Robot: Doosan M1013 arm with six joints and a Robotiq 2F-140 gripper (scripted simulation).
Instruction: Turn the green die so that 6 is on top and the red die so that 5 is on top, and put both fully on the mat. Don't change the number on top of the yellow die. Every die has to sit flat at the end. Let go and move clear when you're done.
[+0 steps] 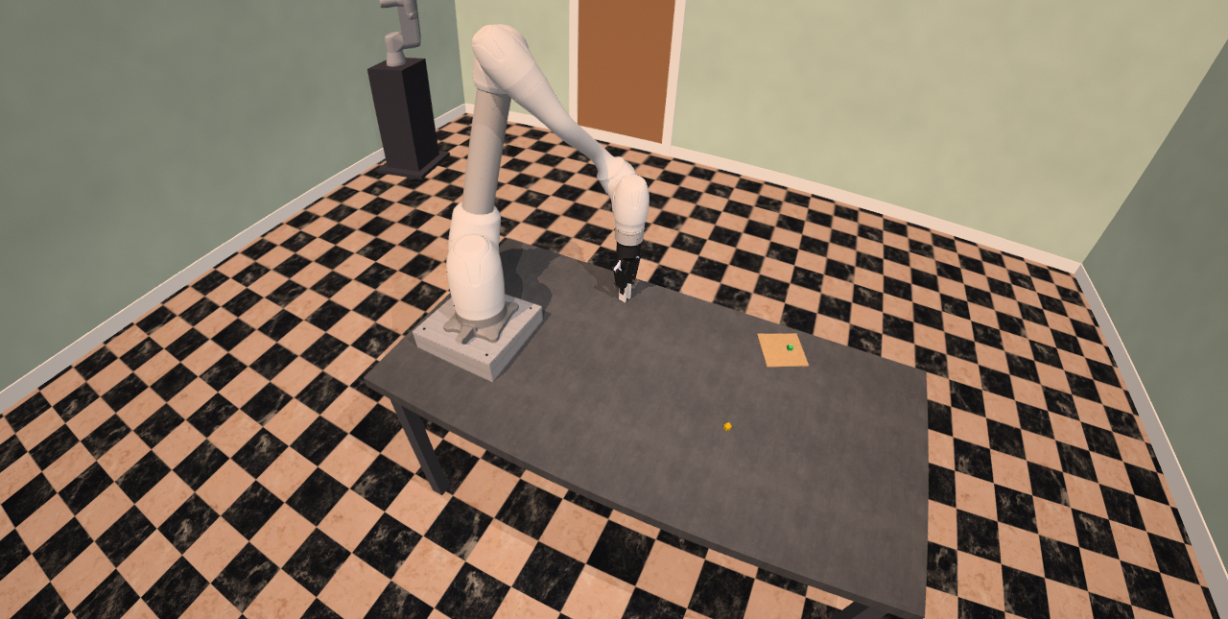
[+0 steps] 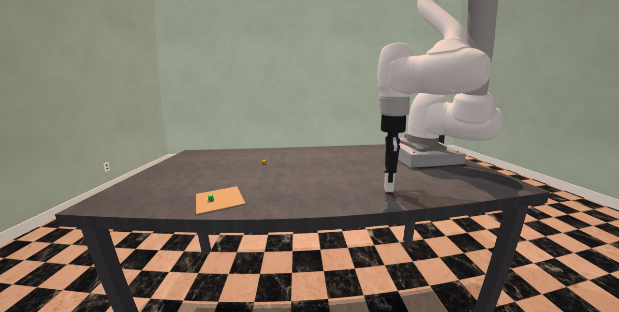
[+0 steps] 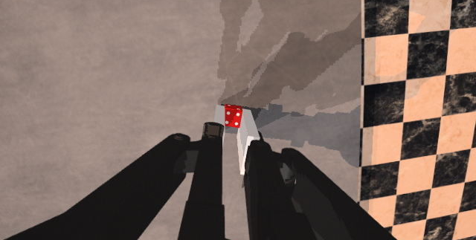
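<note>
The red die is 3 cm below my hand and 1 cm behind it. From my hand the other things lie so: yellow die 43 cm to the right, 40 cm ahead, 3 cm below; orange mat 55 cm ahead, 8 cm to the right, 4 cm below; green die 57 cm ahead, 8 cm to the right, 3 cm below.
</note>
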